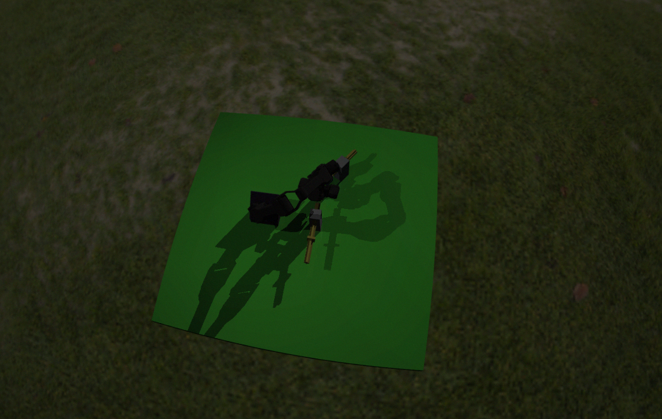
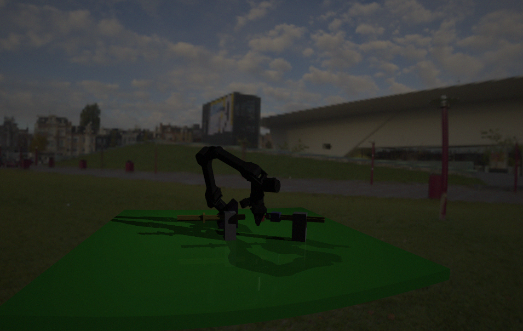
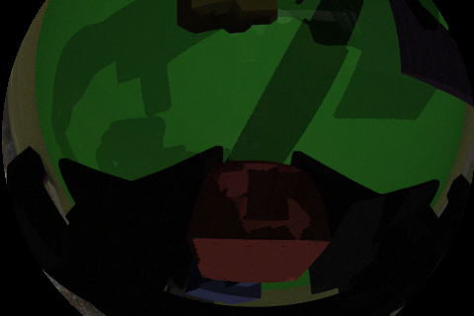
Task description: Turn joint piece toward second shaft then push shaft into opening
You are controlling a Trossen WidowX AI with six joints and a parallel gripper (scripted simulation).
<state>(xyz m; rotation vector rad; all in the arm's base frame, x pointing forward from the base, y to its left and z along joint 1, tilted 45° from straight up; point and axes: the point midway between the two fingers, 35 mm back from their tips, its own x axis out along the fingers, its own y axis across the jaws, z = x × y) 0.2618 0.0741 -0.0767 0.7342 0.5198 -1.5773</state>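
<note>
My gripper tip is now 40 mm below the red square joint piece and 20 mm to the right of it.
</note>
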